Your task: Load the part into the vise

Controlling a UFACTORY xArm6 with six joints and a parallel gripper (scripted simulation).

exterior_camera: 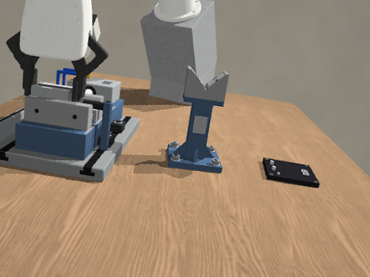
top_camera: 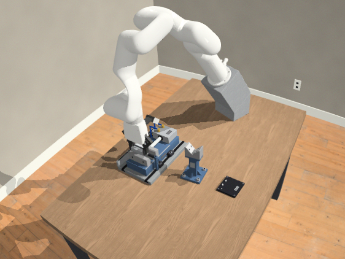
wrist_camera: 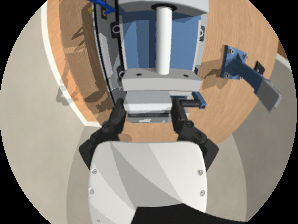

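Now: the part right at my hand. The rest, counted from my hand: fixed jaw (30 mm below, 30 mm ahead, 20 mm to the left); then black stop rod (70 mm to the left, 20 mm below); then moving jaw (40 mm behind, 30 mm below, 20 mm to the left).
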